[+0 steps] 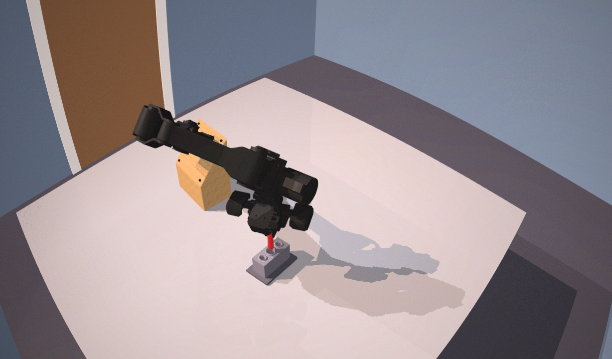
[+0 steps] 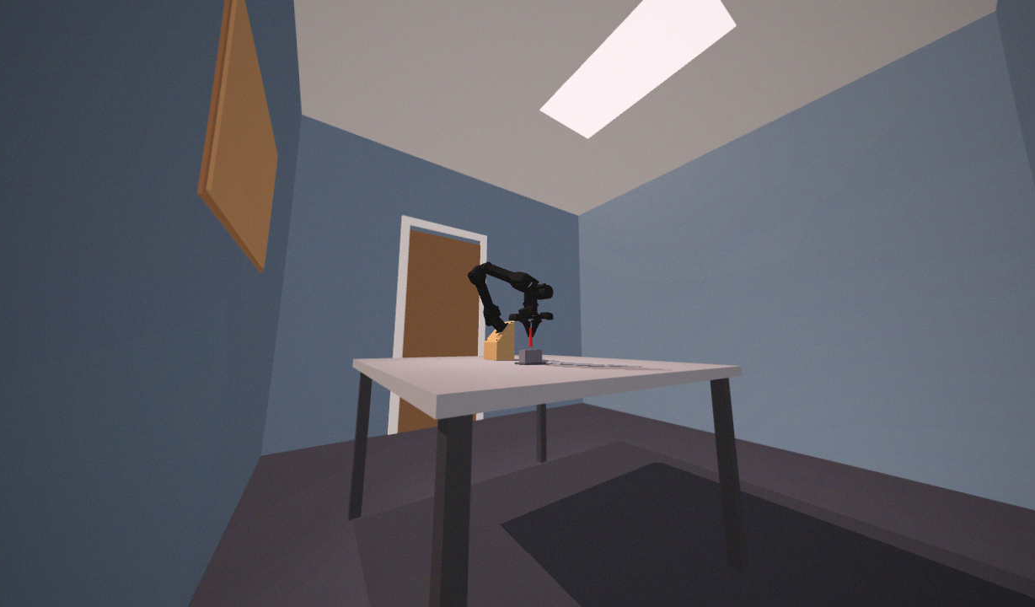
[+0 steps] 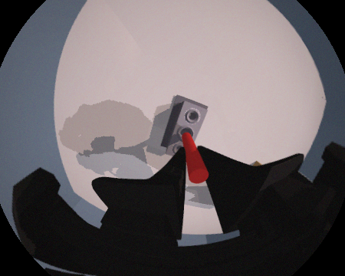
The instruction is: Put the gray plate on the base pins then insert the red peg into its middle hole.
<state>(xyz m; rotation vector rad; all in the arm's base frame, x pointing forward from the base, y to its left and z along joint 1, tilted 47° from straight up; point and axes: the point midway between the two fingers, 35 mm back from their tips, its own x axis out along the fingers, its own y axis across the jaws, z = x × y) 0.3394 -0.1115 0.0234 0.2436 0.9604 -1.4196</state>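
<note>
My gripper tip is right at the red peg. Also, from my gripper tip: gray plate (7 cm below); then dark gray base (10 cm below).
</note>
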